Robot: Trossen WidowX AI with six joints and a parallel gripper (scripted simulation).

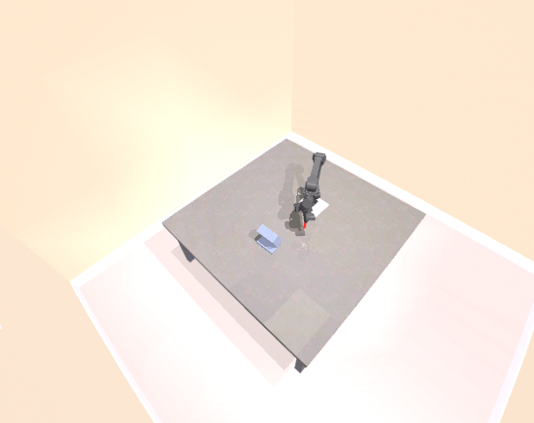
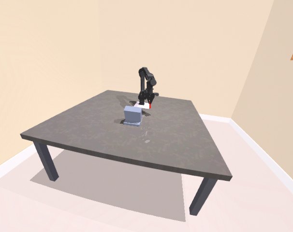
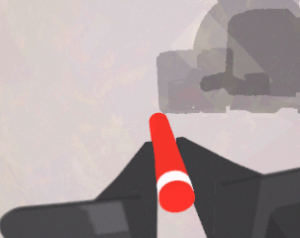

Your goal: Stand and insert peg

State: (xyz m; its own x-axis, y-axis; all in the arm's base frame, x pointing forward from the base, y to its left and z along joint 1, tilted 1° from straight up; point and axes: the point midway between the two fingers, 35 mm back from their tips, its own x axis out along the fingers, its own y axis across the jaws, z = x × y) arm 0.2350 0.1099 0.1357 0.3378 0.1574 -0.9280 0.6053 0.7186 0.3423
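Now: gripper tip 210 mm short of the sloped panel, 110 mm to the left of it and 30 mm above it. From my gripper tip the other things lie so: red peg (20 mm above, 10 mm behind).
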